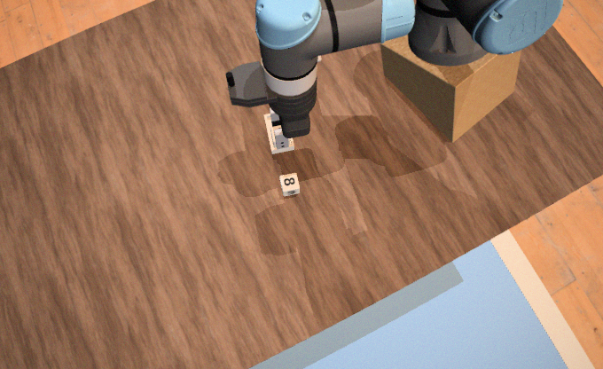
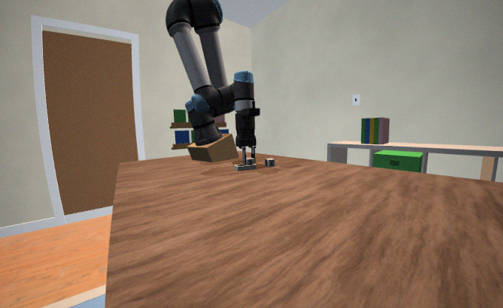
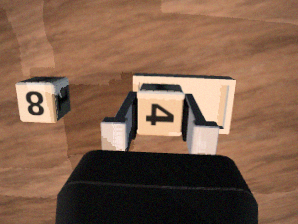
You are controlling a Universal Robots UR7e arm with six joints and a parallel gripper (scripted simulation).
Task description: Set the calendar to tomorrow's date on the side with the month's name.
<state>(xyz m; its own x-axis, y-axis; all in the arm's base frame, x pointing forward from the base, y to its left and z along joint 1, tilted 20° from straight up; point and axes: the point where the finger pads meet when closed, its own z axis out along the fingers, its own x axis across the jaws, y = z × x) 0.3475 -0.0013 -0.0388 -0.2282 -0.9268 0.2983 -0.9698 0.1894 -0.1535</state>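
Right now the digit cube is 1 cm below my hand. The rest, counted from my hand: calendar tray 3 cm below, 2 cm to the right.
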